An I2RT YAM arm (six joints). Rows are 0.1 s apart.
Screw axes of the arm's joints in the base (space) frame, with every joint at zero. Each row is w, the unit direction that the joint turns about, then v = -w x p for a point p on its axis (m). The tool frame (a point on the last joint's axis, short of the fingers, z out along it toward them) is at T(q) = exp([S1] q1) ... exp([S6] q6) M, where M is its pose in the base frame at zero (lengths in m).
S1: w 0 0 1 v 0 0 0
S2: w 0 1 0 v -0.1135 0 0.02
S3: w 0 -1 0 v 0.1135 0 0.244
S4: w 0 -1 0 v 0.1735 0 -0.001
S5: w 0 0 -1 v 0 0.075 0
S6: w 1 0 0 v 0 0.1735 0
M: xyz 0.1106 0 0.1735 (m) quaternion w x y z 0.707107 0 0.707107 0
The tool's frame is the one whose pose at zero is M.
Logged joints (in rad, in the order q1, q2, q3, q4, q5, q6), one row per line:
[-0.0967, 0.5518, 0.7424, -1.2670, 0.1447, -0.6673]
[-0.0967, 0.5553, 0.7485, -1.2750, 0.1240, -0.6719]
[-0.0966, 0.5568, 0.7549, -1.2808, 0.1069, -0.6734]
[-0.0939, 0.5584, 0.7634, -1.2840, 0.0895, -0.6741]
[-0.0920, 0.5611, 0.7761, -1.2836, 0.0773, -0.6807]
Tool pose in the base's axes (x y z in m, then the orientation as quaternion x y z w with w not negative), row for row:
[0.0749, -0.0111, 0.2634, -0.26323, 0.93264, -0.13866, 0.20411]
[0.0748, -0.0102, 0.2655, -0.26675, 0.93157, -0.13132, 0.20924]
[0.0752, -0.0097, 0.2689, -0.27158, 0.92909, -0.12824, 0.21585]
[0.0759, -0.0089, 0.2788, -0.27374, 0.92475, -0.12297, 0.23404]
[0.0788, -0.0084, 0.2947, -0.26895, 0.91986, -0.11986, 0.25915]
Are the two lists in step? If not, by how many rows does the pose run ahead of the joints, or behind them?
The pose runs 2 rows ahead of the joints: the pose in row i belongs to the joints in row i + 2.
